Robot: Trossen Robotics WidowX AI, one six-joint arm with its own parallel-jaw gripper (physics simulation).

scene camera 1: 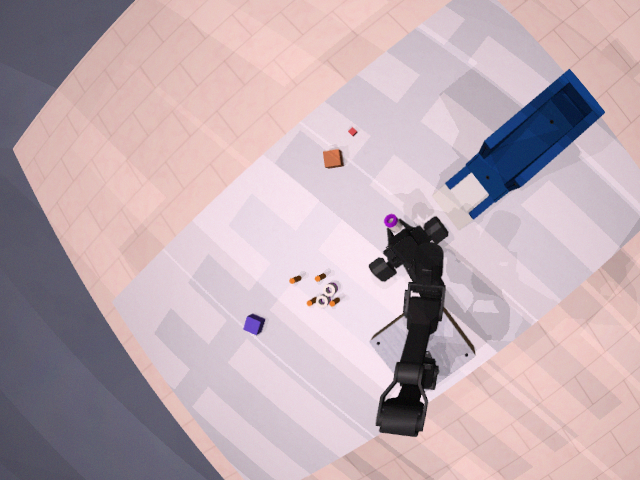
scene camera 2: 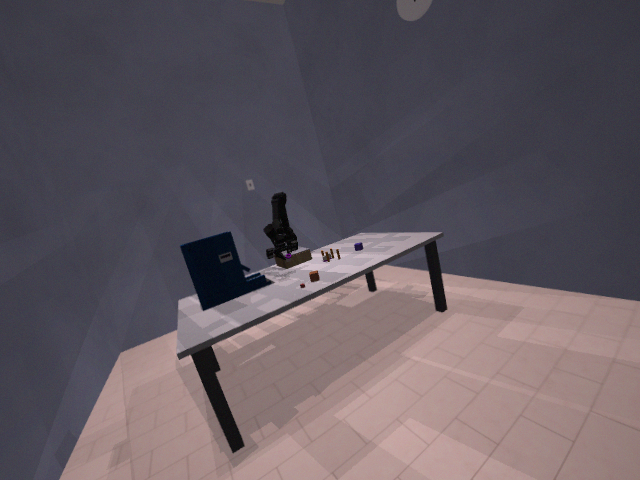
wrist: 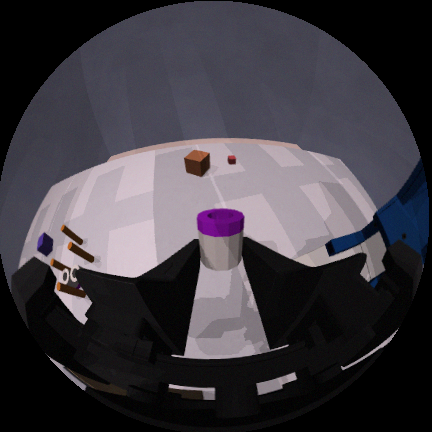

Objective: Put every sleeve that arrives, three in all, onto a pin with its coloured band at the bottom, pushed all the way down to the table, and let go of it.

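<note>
My gripper [scene camera 1: 396, 226] [wrist: 220, 243] is shut on a grey sleeve [scene camera 1: 390, 225] [scene camera 2: 288, 256] [wrist: 221, 246], held above the table. Its purple band is at the end facing away from the fingers, uppermost in the wrist view. Several bare orange-brown pins [scene camera 1: 295, 279] [scene camera 2: 338, 254] [wrist: 81, 252] stand at left in scene camera 1. Among them stand two sleeves, one sleeve [scene camera 1: 325, 291] [wrist: 75, 274] beside another sleeve [scene camera 1: 318, 303] [wrist: 65, 275], pale ends up, with purple low down. Whether pins are inside them is too small to tell.
A blue chute [scene camera 1: 540, 178] [scene camera 2: 211, 268] [wrist: 395, 220] with a pale pad [scene camera 1: 469, 193] stands right of the gripper. An orange block [scene camera 1: 332, 158] [scene camera 2: 314, 275] [wrist: 197, 163], a small red cube [scene camera 1: 352, 131] [wrist: 231, 159] and a purple cube [scene camera 1: 253, 324] [scene camera 2: 358, 246] [wrist: 45, 244] lie on the table.
</note>
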